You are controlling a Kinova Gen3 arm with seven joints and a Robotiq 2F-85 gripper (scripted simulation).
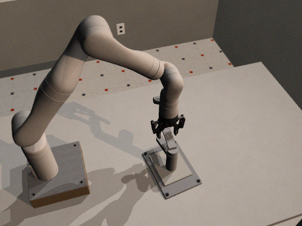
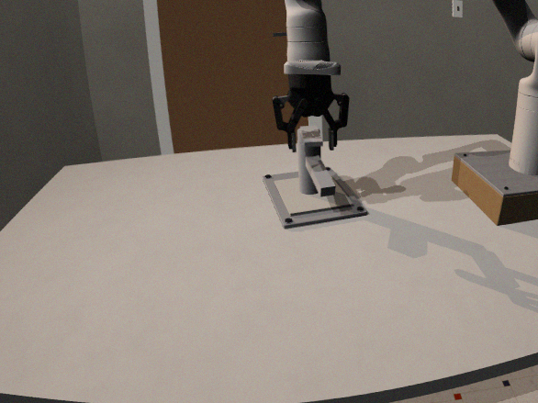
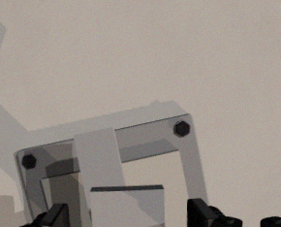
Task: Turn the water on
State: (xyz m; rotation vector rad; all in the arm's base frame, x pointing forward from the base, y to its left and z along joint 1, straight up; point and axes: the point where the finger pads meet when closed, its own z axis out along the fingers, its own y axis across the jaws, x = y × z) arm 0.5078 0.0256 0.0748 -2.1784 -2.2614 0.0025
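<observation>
My hand is 3 cm to the left of the flat lever and 1 cm below it. The rest, counted from my hand: grey tap 5 cm to the right, 5 cm below; then plate frame 14 cm below, 8 cm to the right.
</observation>
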